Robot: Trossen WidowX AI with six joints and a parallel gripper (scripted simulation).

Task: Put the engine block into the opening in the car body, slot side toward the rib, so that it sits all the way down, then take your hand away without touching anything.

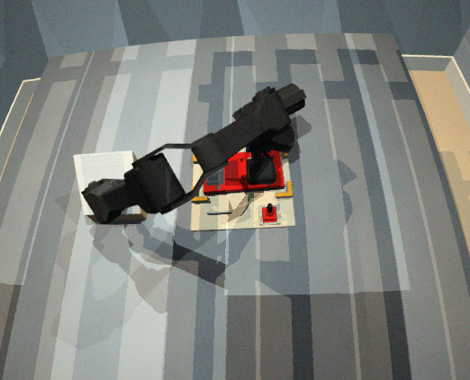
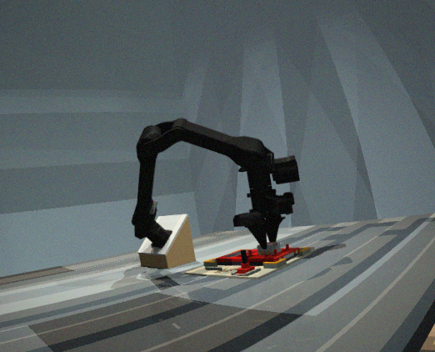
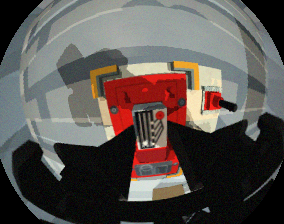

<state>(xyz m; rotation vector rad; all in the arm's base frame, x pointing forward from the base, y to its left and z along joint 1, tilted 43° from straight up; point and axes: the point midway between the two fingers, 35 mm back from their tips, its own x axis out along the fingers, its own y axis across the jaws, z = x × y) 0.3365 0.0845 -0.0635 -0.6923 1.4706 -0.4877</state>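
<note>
My gripper tip is now 10 mm above the grey engine block.
</note>
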